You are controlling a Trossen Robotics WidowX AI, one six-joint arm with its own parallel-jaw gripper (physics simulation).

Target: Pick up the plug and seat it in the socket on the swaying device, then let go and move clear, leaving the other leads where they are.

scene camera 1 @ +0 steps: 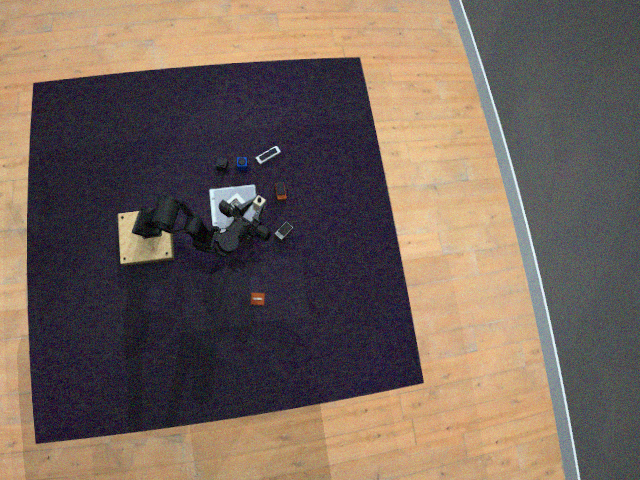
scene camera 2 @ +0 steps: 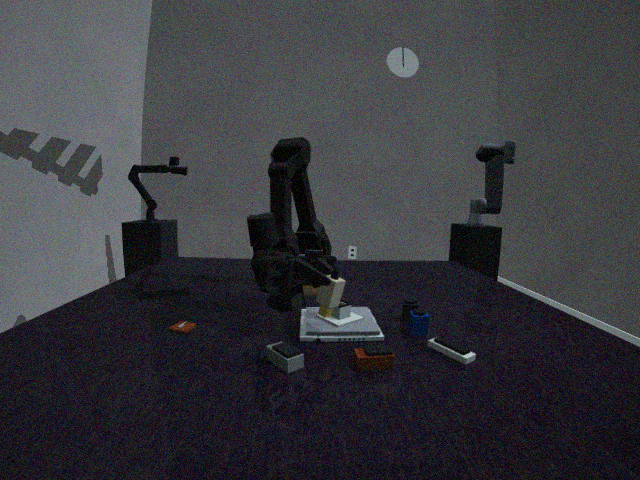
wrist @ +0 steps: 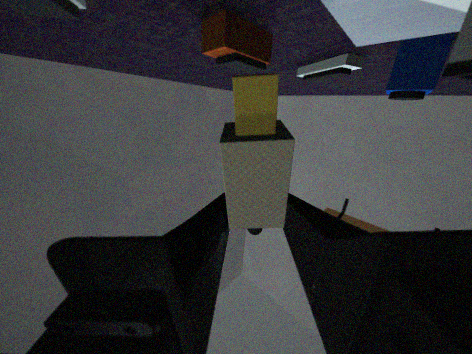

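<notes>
The plug has a cream body and a yellow tip. My gripper is shut on its body and holds it tilted, tip down, over the device. The device is a light grey slab with a raised white plate. The grey socket block sits on that plate. In scene camera 2 the yellow tip shows just left of the socket; in the wrist view the tip is apart from it. The arm partly hides the socket in scene camera 1.
Near the device lie an orange block, a grey block, a white bar, a blue block and a black block. A flat orange piece lies farther off.
</notes>
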